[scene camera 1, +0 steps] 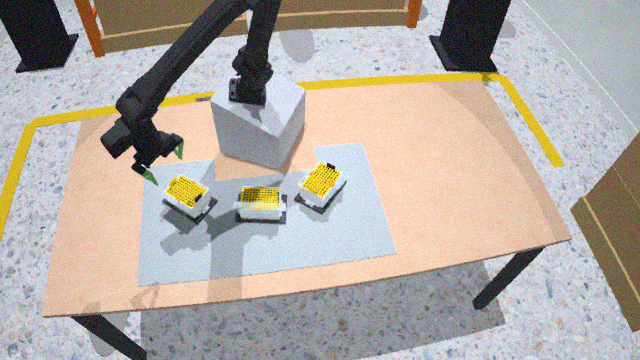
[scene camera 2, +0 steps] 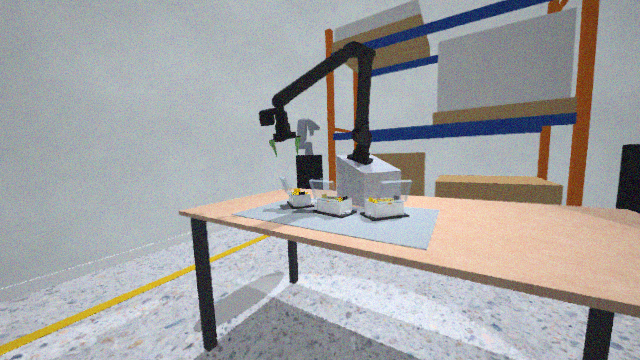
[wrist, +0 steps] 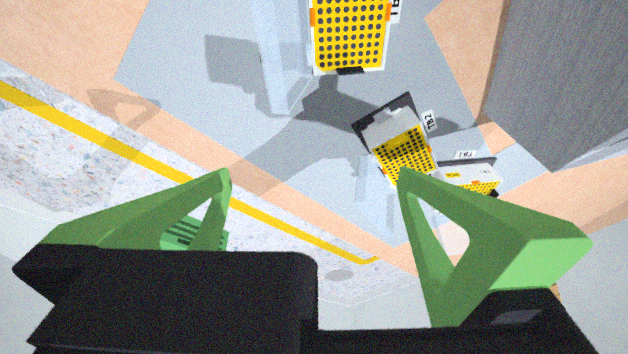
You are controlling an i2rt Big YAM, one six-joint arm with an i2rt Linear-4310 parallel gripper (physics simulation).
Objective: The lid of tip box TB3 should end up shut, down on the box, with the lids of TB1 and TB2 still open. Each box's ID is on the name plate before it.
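Observation:
Three white tip boxes with yellow racks stand on the mat, clear lids raised. The left box seems to be TB3; its name plate is cut off in the wrist view. Its lid stands up. The middle box has the plate TB2. The right box has a plate that seems to read TB1. My gripper is open and empty, high above the left box's side.
The grey pedestal carries the arm behind the boxes. The pale blue mat lies on the wooden table. A shelf rack stands behind the table.

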